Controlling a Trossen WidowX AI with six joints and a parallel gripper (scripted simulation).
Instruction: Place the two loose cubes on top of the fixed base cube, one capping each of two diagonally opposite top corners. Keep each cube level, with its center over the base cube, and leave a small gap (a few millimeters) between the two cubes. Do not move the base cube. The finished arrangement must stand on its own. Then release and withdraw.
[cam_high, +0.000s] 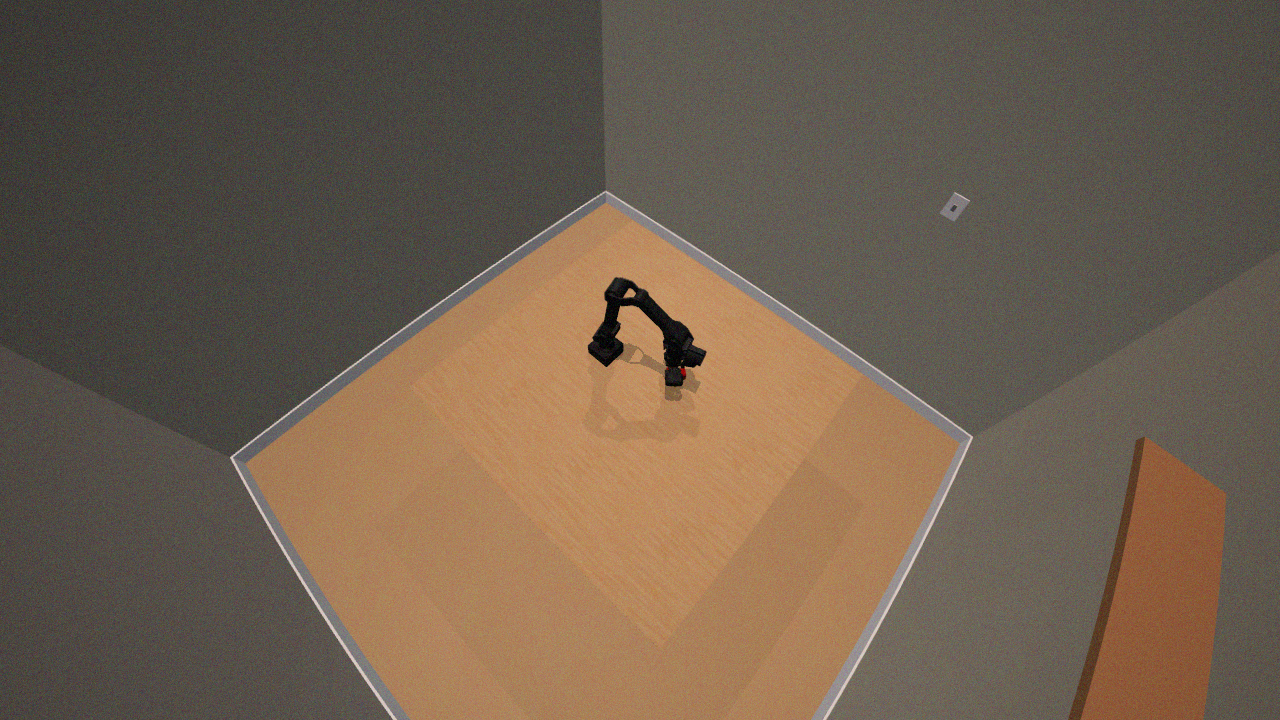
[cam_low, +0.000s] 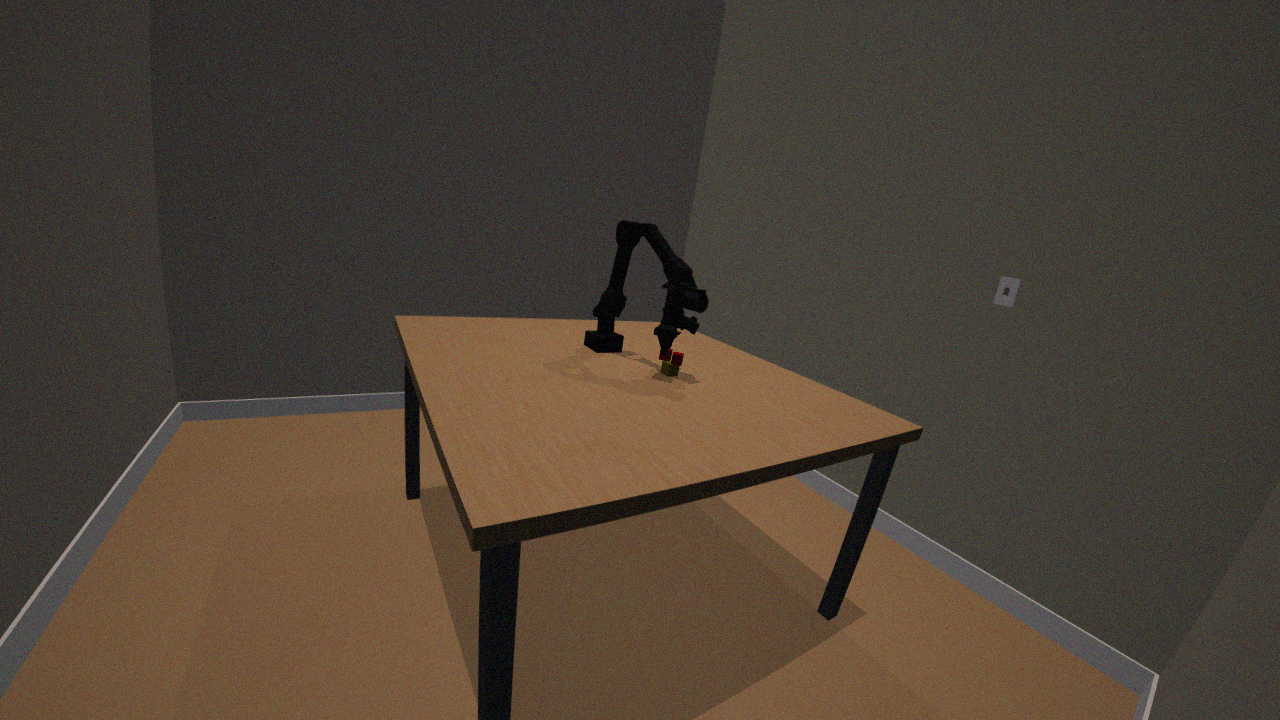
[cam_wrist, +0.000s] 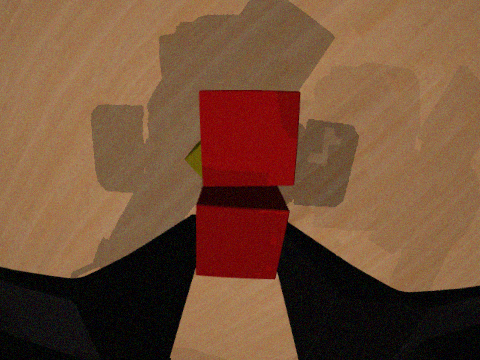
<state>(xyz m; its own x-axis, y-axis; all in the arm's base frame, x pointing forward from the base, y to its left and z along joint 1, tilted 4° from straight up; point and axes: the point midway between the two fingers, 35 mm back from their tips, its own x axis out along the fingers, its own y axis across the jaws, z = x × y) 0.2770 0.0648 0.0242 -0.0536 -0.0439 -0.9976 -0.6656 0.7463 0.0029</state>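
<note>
Now: gripper tip 2 cm short of the yellow cube, 2 cm to the right of it and 4 cm above it.
</note>
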